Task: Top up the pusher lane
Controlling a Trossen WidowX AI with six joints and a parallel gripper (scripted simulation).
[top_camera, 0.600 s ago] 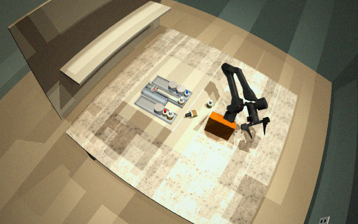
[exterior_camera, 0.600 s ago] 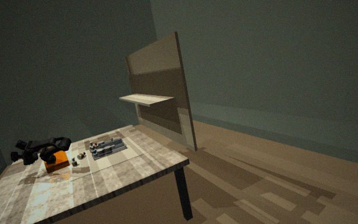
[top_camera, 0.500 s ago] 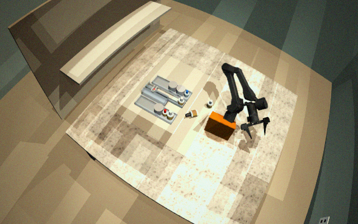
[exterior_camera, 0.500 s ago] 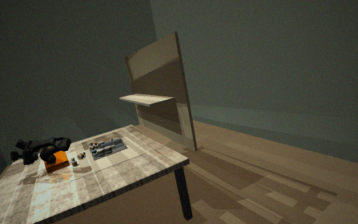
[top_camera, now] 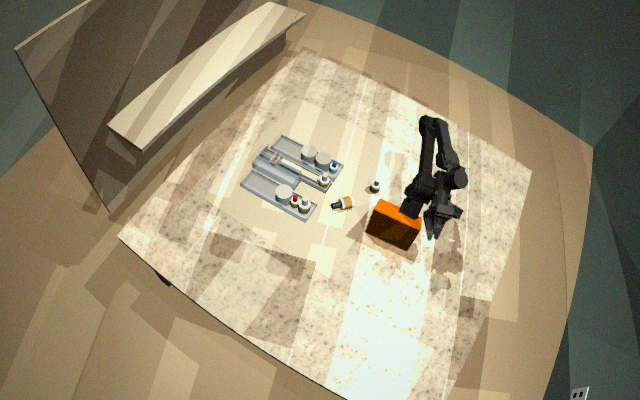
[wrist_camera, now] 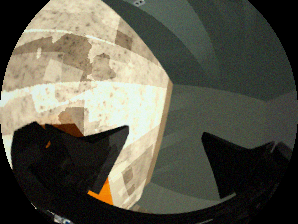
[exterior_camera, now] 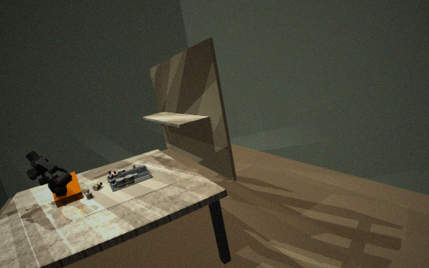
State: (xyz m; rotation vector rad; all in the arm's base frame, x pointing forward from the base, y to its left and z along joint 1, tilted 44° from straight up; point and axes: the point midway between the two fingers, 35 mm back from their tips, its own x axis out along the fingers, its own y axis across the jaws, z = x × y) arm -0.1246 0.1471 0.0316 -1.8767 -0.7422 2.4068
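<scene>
The pale jar is 430 mm ahead of my gripper tip, 60 mm to the left of it and 160 mm below it. Also, from my gripper tip: grey lane rack 580 mm ahead, 30 mm to the right, 190 mm below.
</scene>
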